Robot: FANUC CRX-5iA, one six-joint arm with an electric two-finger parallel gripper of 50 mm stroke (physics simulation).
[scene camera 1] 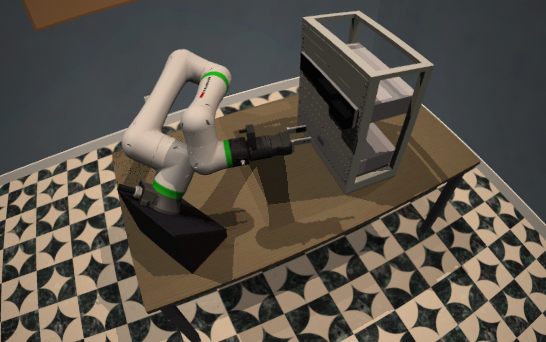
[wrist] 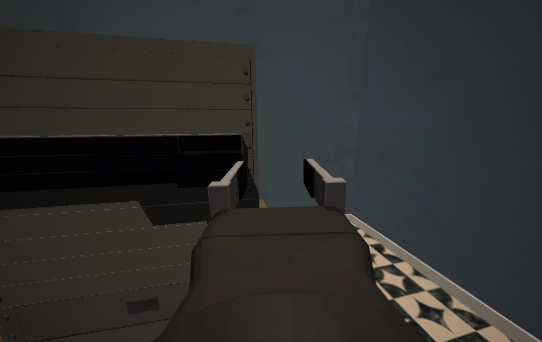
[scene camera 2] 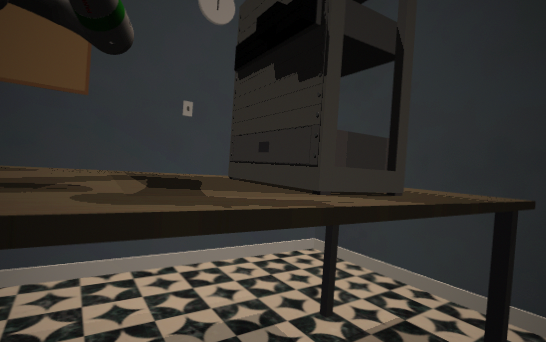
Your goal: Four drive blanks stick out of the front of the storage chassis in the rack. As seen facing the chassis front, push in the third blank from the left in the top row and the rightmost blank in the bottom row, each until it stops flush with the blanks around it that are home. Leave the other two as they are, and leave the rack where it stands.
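Frame: origin at the arm's base, x ahead, y left, z up, level; centimetres.
Seen in the pictures: gripper, fingertip midpoint: point(scene camera 1: 308, 133) point(wrist: 275, 172); arm's base, link origin: point(scene camera 1: 161, 205).
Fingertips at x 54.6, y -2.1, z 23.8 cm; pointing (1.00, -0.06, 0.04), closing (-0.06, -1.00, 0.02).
Offsets run from my fingertips to a thing's middle. "spot": to the spot under its first point.
The storage chassis point(scene camera 1: 320, 89) point(scene camera 2: 280, 32) point(wrist: 135, 162) is a wide black band across the rack's front. Its blanks are very dark. In scene camera 1, dark blocks stand out toward the chassis's right end. In the wrist view, the bottom row's rightmost blank @[dx +20.9, dy +10.6, dz -4.3 cm] point(wrist: 204, 172) shows at the right, below the top row's right end @[spot: dx +18.4, dy +10.5, dz +1.2 cm] point(wrist: 209, 144). How far each blank sticks out is too dark to tell. My gripper point(scene camera 1: 307, 135) point(wrist: 275, 172) is open and empty, in front of the rack. In the wrist view its left finger overlaps the chassis's lower right corner.
The light grey rack point(scene camera 1: 361, 135) point(scene camera 2: 330, 105) point(wrist: 253, 85) stands upright on the wooden table point(scene camera 1: 300, 200) point(scene camera 2: 250, 220), with plain panels above and below the chassis. A dark wedge base point(scene camera 1: 175, 242) carries the arm. Blue-grey walls point(wrist: 425, 125) lie behind.
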